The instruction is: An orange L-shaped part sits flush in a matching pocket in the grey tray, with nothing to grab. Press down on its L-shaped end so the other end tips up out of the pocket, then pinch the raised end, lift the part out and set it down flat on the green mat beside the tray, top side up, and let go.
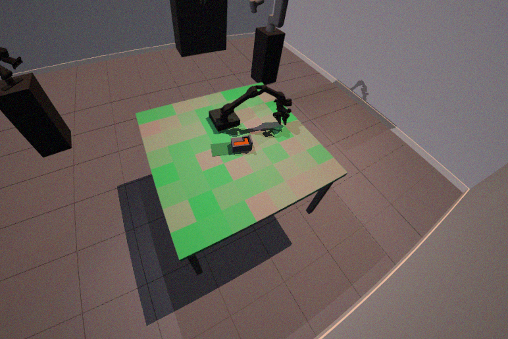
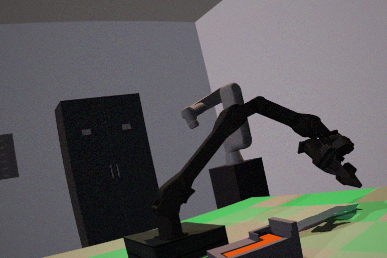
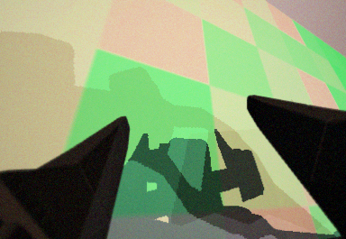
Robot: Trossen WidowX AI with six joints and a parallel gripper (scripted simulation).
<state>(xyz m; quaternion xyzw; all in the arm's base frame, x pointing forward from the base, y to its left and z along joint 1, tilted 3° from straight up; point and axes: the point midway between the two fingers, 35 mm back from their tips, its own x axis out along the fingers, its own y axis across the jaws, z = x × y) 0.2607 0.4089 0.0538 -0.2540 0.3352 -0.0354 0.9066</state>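
My gripper tip is now 380 mm to the left of the orange L-shaped part and 30 mm above it.
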